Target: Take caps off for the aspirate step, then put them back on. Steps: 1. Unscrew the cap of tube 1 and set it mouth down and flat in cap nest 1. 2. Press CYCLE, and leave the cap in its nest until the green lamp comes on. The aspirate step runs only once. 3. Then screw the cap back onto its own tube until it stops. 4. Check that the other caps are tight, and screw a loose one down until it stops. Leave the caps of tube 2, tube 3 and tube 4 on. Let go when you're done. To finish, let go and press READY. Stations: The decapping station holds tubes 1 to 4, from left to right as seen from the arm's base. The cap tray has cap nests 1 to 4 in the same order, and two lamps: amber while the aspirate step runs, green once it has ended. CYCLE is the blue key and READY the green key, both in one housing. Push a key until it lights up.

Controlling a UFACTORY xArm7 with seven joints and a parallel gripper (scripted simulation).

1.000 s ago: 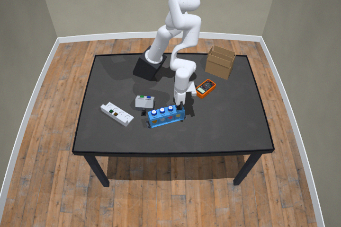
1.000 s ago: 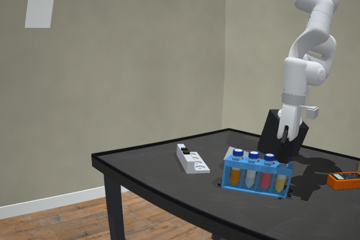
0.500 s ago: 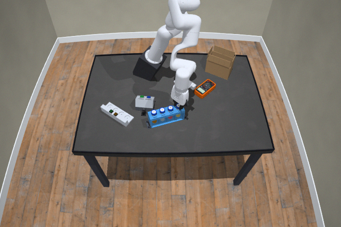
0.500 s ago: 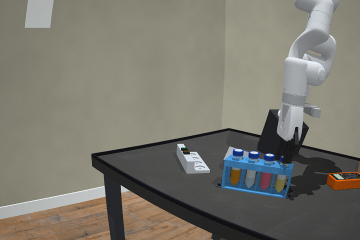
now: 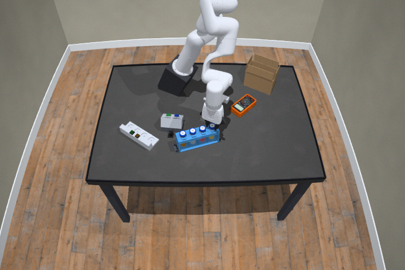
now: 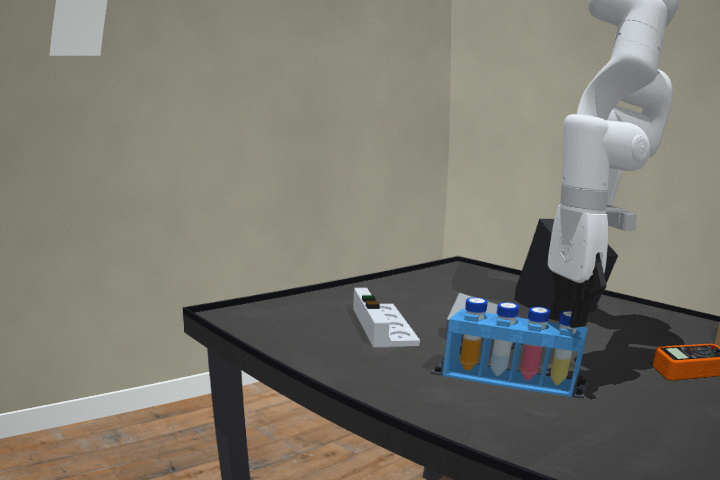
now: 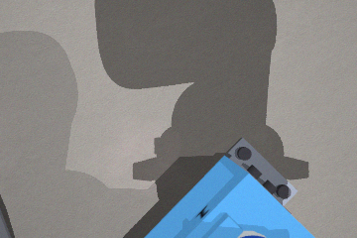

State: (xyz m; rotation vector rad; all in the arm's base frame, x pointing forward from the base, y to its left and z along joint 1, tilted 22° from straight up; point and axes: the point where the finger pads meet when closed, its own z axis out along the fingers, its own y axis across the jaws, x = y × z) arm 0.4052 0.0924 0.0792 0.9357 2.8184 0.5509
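The cap 1 lies 1 cm below my hand. Also, from my hand: grey key housing (20 cm to the right, 12 cm behind, 8 cm below).
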